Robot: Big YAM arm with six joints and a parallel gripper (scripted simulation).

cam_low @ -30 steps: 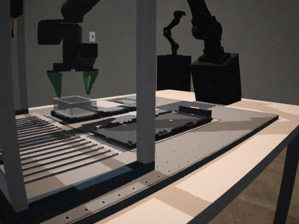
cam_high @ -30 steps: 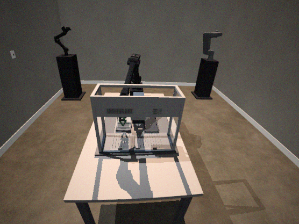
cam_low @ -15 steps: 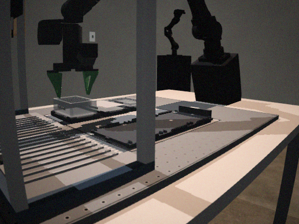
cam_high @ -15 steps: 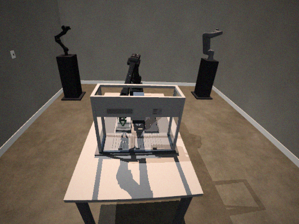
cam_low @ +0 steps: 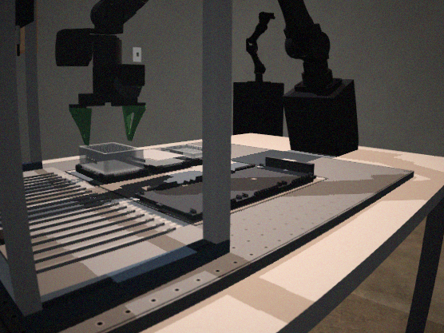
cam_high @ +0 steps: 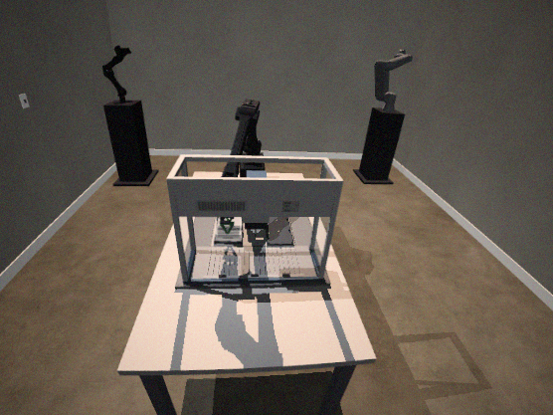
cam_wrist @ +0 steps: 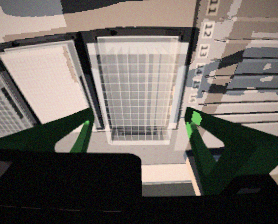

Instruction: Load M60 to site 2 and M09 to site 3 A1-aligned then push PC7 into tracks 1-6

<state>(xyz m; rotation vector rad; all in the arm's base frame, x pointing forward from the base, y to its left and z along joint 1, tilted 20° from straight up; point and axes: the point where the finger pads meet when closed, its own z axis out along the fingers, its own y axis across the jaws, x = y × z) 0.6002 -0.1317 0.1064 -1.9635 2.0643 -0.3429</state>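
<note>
The deep-well block M09 lies 5 cm below my hand. Also, from my hand: carrier PC7: 9 cm behind, 26 cm to the left, 6 cm below; then nest S3: 7 cm below; then grey frame post: 11 cm ahead, 40 cm to the left, 18 cm above.
</note>
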